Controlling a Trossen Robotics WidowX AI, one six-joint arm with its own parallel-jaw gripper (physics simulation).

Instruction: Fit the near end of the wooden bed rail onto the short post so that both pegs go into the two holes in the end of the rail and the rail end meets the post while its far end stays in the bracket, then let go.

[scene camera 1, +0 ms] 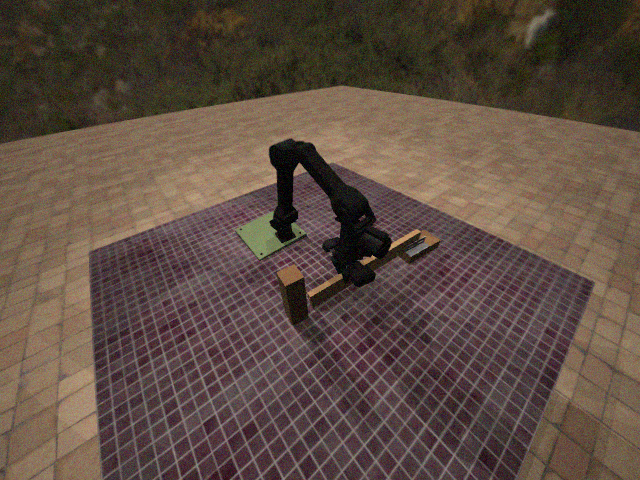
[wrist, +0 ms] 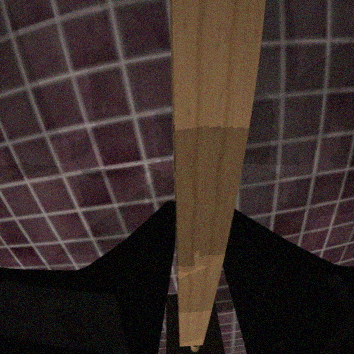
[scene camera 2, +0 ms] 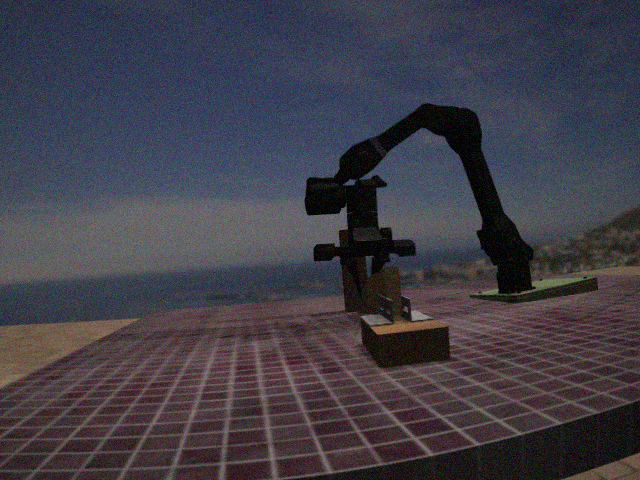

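Seen in the pictures: gripper, fingertip midpoint: point(scene camera 1: 343, 280) point(wrist: 194, 209); arm's base at its link origin: point(scene camera 1: 285, 235) point(scene camera 2: 516, 291).
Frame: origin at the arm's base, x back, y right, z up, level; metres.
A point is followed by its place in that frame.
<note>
The wooden rail point(scene camera 1: 326, 290) {x -0.337, y 0.024, z 0.035 m} point(scene camera 2: 391, 289) {x -0.333, y -0.363, z 0.059 m} point(wrist: 215, 90) {x -0.329, y -0.101, z 0.061 m} runs lengthwise between my black fingers. My gripper point(scene camera 1: 352, 277) {x -0.329, y -0.045, z 0.028 m} point(scene camera 2: 370, 276) point(wrist: 194, 209) {x -0.329, y -0.045, z 0.028 m} is shut on it, nearer the post end. The short post point(scene camera 1: 293, 298) {x -0.357, y 0.134, z 0.105 m} point(scene camera 2: 351, 291) {x -0.343, y 0.099, z 0.029 m} point(wrist: 213, 335) {x -0.349, y 0.099, z 0.029 m} stands upright just beyond the rail's near end. A narrow gap shows between them, and one small rounded peg point(wrist: 195, 348) {x -0.332, y 0.091, z 0.041 m} shows at the rail end in the wrist view. The holes are hidden. The rail's far end is at the bracket point(scene camera 1: 424, 250) {x -0.368, y -0.373, z 0.013 m} point(scene camera 2: 405, 343) {x -0.339, y -0.462, z 0.007 m}, by its metal plates; how deeply it sits there is unclear.
The arm's green base plate point(scene camera 1: 258, 238) {x 0.043, y 0.098, z -0.001 m} point(scene camera 2: 563, 286) {x 0.081, y -0.063, z 0.003 m} lies behind the post in scene camera 1 and at the right in scene camera 2. A purple tiled mat point(scene camera 1: 217, 372) {x -0.366, y 0.361, z -0.016 m} point(scene camera 2: 232, 413) {x -0.505, y -0.581, z -0.016 m} lies under everything, with pale paving point(scene camera 1: 51, 320) around it.
</note>
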